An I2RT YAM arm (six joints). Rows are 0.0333 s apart.
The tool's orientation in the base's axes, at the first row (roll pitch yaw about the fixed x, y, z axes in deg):
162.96, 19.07, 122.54
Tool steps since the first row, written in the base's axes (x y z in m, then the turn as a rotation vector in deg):
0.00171, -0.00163, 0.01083, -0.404, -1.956, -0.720
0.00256, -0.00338, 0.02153, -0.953, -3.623, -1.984
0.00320, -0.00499, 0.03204, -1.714, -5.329, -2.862
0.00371, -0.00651, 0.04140, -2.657, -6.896, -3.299
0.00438, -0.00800, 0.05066, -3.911, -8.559, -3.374
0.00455, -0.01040, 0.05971, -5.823, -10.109, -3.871
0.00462, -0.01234, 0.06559, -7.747, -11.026, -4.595
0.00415, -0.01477, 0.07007, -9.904, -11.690, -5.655
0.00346, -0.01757, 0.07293, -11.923, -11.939, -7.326
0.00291, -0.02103, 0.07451, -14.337, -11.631, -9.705
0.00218, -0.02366, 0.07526, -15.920, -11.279, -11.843
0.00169, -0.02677, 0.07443, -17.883, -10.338, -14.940
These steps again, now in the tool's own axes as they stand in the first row. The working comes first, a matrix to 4 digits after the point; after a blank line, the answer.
The tool's axes in the first row as the columns of a matrix, in the base's axes (used below as rounded here):
-0.5084, 0.7545, 0.4151
0.7968, 0.5950, -0.1057
-0.3267, 0.2770, -0.9036

-0.00571, 0.00332, -0.00890, -1.118, -1.668, 0.690
-0.01103, 0.00588, -0.01803, -1.754, -3.424, 1.780
-0.01607, 0.00832, -0.02710, -2.440, -5.257, 2.438
-0.02060, 0.01039, -0.03518, -3.066, -7.022, 2.607
-0.02515, 0.01258, -0.04311, -3.729, -8.978, 2.330
-0.03011, 0.01378, -0.05097, -3.830, -11.481, 2.149
-0.03361, 0.01431, -0.05605, -3.346, -13.678, 2.102
-0.03677, 0.01375, -0.06003, -2.432, -15.995, 2.234
-0.03959, 0.01236, -0.06261, -1.058, -18.129, 2.932
-0.04258, 0.01032, -0.06390, 1.192, -20.426, 4.048
-0.04455, 0.00841, -0.06460, 2.976, -22.003, 5.285
-0.04651, 0.00596, -0.06372, 5.735, -23.782, 7.169

